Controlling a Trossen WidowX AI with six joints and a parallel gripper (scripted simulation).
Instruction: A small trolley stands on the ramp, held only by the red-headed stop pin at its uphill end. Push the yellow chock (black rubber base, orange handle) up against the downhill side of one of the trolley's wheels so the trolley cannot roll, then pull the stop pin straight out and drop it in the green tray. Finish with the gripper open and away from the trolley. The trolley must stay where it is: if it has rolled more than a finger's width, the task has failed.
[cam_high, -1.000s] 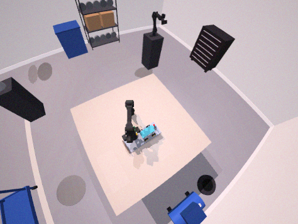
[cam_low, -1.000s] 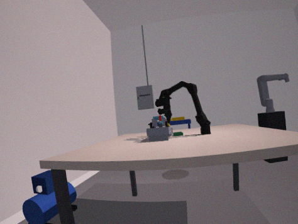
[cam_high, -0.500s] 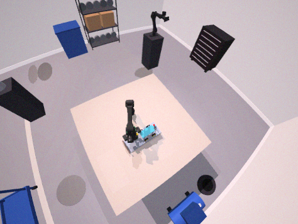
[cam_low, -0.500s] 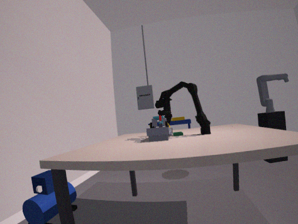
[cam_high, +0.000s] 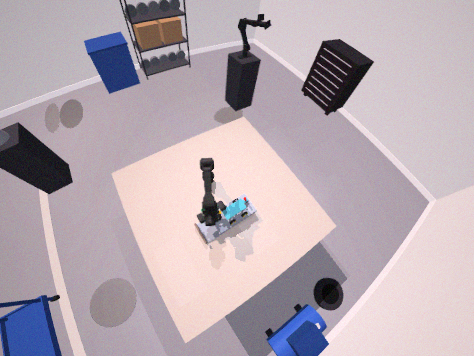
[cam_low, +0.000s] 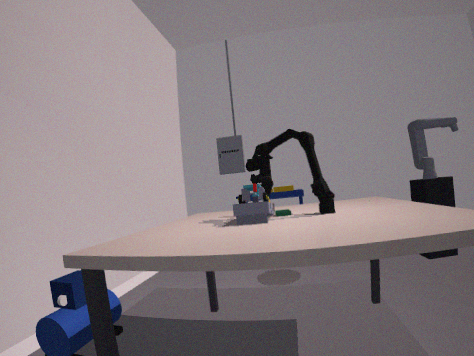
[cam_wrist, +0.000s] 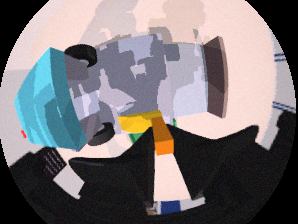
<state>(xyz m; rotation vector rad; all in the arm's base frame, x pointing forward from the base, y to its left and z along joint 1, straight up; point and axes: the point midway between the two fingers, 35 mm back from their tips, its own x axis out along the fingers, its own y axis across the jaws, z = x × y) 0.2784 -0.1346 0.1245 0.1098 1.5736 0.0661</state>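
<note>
Right now the red-headed stop pin is 23 cm to the left of my gripper tip, 4 cm ahead of it and 4 cm above it. Round my gripper tip: yellow chock: 2 cm to the left, 1 cm below; then cyan trolley: 13 cm to the left, 6 cm ahead, 2 cm above.
</note>
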